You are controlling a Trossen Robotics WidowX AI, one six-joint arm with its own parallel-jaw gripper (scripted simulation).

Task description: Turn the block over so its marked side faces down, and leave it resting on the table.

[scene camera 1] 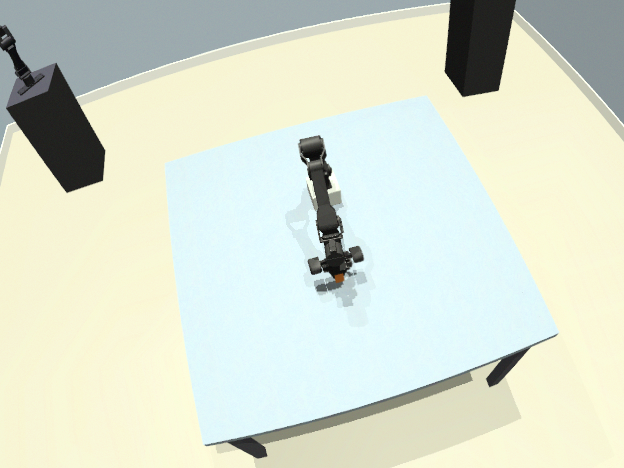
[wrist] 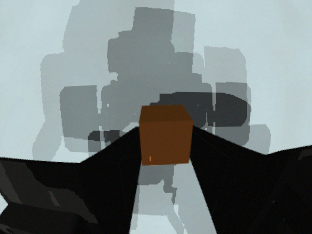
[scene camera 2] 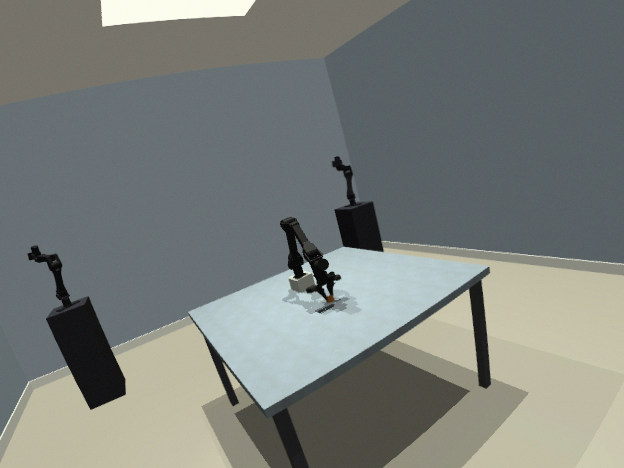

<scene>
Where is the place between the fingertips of the gripper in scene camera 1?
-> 338, 276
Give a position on a block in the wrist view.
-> At 165, 130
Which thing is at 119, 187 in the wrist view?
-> The gripper.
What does the gripper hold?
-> A block.
</scene>
